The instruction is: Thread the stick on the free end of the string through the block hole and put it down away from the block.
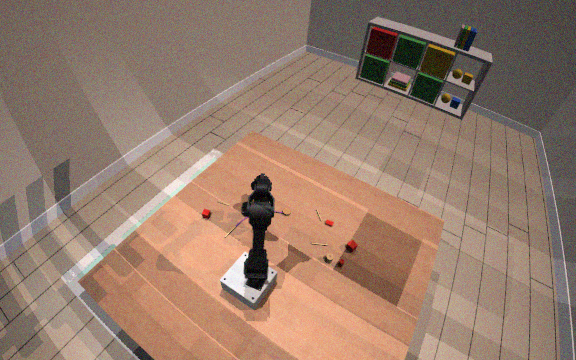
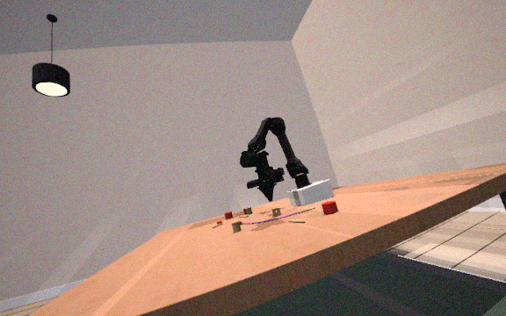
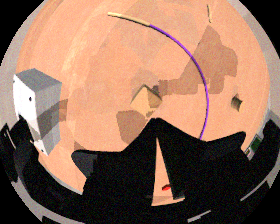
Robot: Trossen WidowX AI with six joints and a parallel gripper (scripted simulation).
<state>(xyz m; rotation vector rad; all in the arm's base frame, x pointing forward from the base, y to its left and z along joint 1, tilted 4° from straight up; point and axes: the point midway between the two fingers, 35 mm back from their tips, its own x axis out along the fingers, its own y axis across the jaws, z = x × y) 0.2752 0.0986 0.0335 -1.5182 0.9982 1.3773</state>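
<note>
My gripper tip is 1 cm past the wooden block, 1 cm to the right of it and 5 cm above it. Also, from my gripper tip: round button 14 cm ahead, 8 cm to the right, 6 cm below; red cube 3 cm behind, 28 cm to the left, 5 cm below.
</note>
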